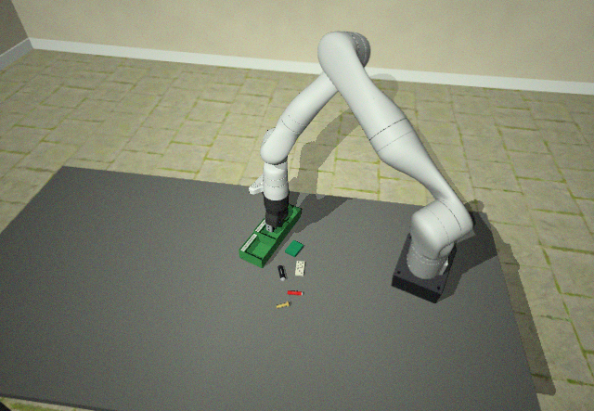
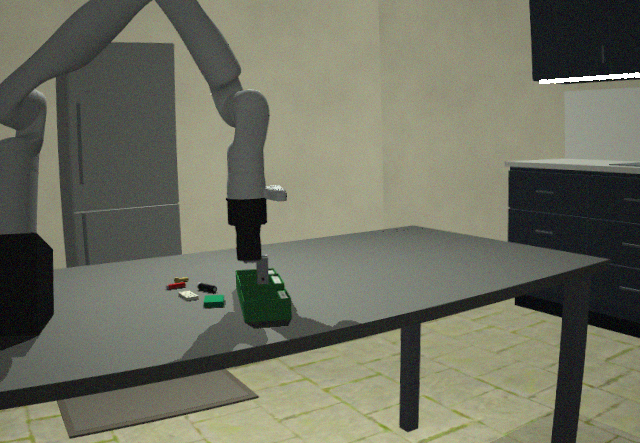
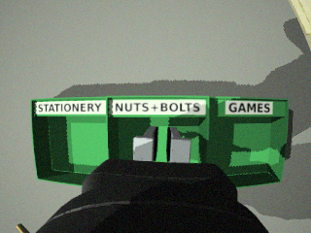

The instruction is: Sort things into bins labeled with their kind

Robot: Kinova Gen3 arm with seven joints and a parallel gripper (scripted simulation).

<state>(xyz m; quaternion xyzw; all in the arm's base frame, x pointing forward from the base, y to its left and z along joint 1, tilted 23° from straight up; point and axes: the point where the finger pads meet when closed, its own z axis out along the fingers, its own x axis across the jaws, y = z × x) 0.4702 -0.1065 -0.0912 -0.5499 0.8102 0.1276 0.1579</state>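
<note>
Now: hand 2 cm above the green three-compartment bin and 1 cm to the right of it. Round my hand: green block: 9 cm behind, 5 cm to the left, 4 cm below; black battery: 15 cm to the left, 7 cm behind, 4 cm below; white domino-like tile: 12 cm to the left, 12 cm behind, 4 cm below.
</note>
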